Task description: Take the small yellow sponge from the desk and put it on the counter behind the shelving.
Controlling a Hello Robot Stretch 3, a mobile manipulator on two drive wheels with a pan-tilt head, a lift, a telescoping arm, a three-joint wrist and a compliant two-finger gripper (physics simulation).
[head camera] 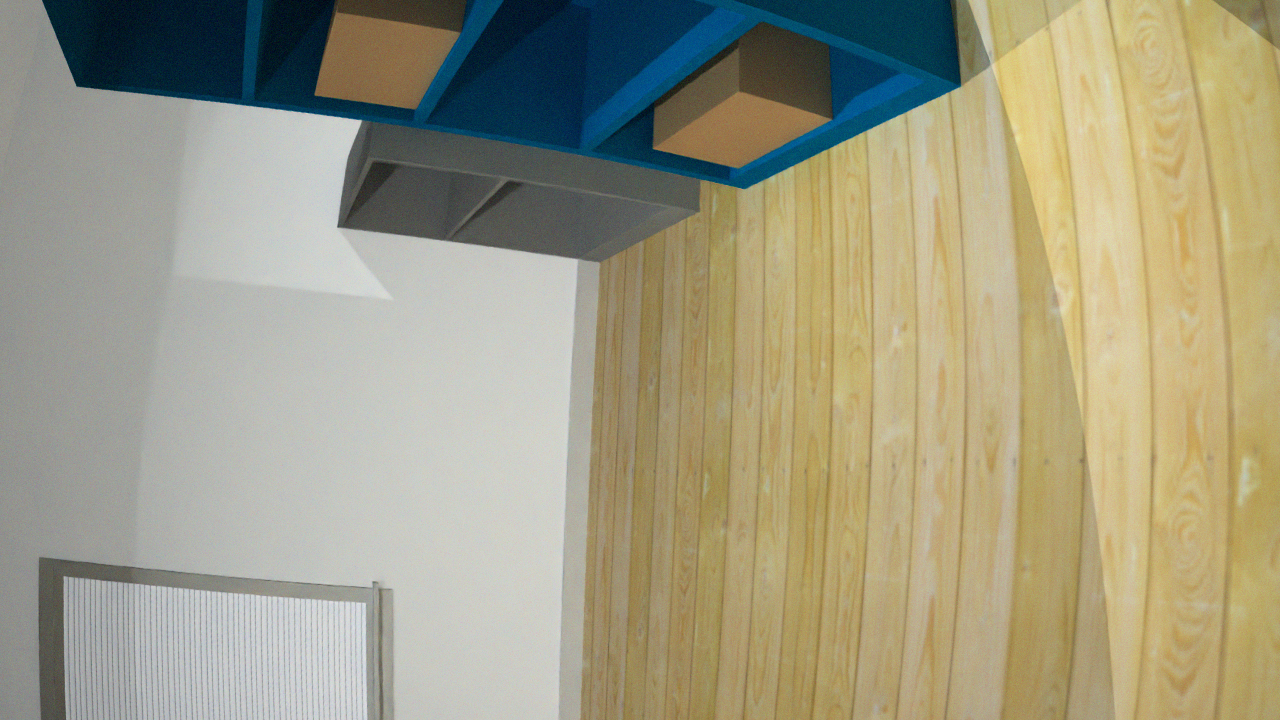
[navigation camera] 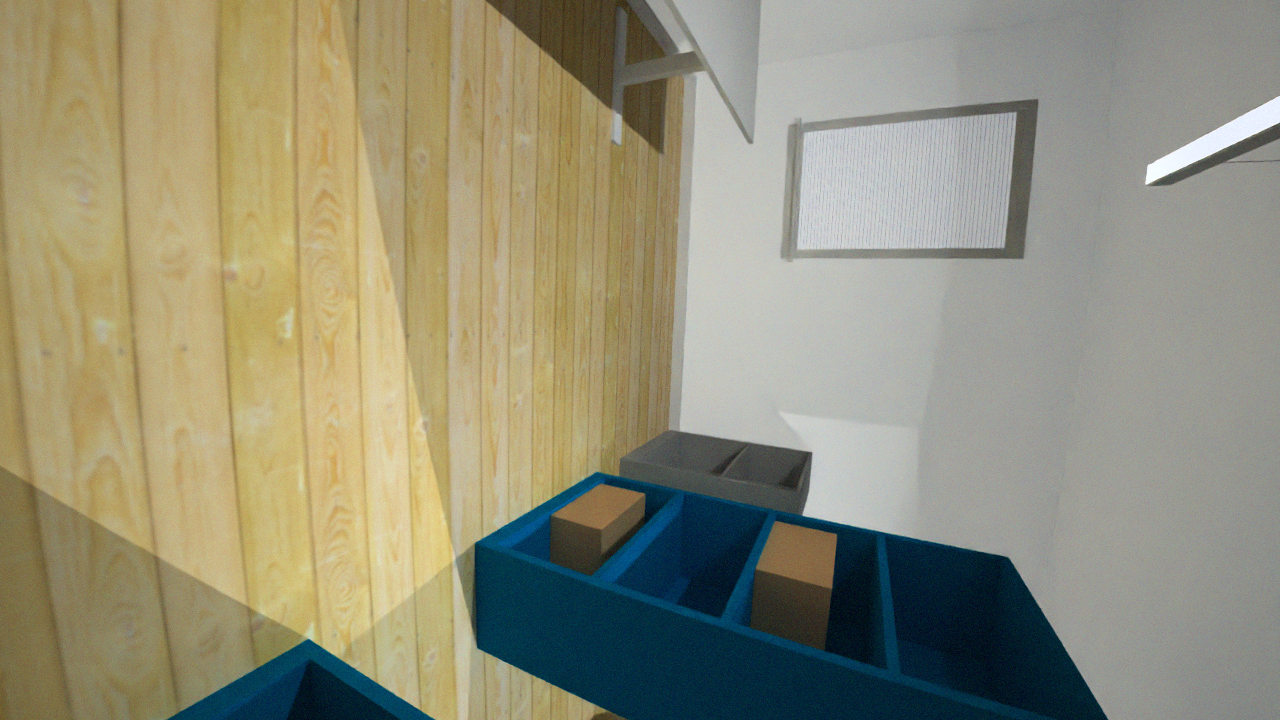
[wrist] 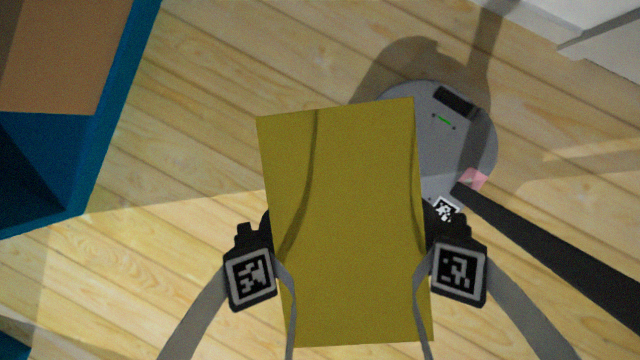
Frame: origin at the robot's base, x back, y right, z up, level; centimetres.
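Seen in the pictures: gripper, fingertip midpoint: (wrist: 348,225).
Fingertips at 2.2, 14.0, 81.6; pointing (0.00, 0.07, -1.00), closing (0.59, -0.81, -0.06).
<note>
A point is followed by its place in that frame, as x, y, z.
The yellow sponge (wrist: 360,160) @(6.0, 15.7, 86.2) is between the two fingers of my gripper (wrist: 348,225) @(2.2, 14.0, 81.6) in the wrist view, above the floor. The fingers press on its left and right sides, so the gripper is shut on it. Blue shelving (head camera: 913,26) @(-131.6, 87.3, 13.3) (navigation camera: 626,635) @(-131.9, 90.9, 66.4) (wrist: 112,100) shows at the top of the head view, low in the navigation view and at the left of the wrist view. A light table (navigation camera: 733,53) @(-182.7, -125.5, 72.0) with a T-shaped leg stands at the top of the navigation view; I cannot tell whether it is the desk. I cannot identify the counter.
Brown boxes (head camera: 393,53) @(-185.4, 74.5, 110.9) (navigation camera: 792,582) @(-170.7, 77.2, 112.8) (wrist: 60,55) sit in the shelving. A grey shelf unit (head camera: 537,170) @(-249.3, 71.1, 54.5) (navigation camera: 716,479) @(-249.2, 68.7, 61.5) stands beyond it by the wall. My round base (wrist: 450,145) @(14.8, -4.7, 16.0) is on the floor; white furniture (wrist: 550,20) @(52.1, -8.2, 8.8) stands at the wrist view's upper right.
</note>
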